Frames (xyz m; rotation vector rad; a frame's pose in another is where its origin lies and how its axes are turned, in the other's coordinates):
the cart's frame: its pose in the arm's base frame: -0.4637 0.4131 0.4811 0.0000 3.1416 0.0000
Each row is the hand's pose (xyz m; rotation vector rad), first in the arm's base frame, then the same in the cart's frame.
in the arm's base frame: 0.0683 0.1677 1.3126 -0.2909 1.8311 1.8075
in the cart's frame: -0.5320 -0.2454 -0.8315 -1.5076 -0.6120 -0.2426
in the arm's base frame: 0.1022 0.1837 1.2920 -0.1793 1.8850 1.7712
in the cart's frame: -0.5659 -0.2294 -0.8109 -1.4649 -0.6037 -0.1483
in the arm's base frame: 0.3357 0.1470 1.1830 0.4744 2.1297 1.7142
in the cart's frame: -0.7994 -0.2661 -0.7019 -1.3251 -0.3979 0.3667
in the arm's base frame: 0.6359 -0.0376 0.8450 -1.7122 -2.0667 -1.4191
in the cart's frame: -1.0996 -0.4507 -0.3639 -1.0480 0.1186 1.2645
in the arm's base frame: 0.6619 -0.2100 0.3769 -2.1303 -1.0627 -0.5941
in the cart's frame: -1.1256 -0.6231 0.1042 -0.5746 0.8500 2.0603
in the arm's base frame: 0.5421 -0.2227 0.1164 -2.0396 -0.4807 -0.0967
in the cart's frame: -1.0058 -0.6358 0.3647 -0.1118 1.3947 2.3578
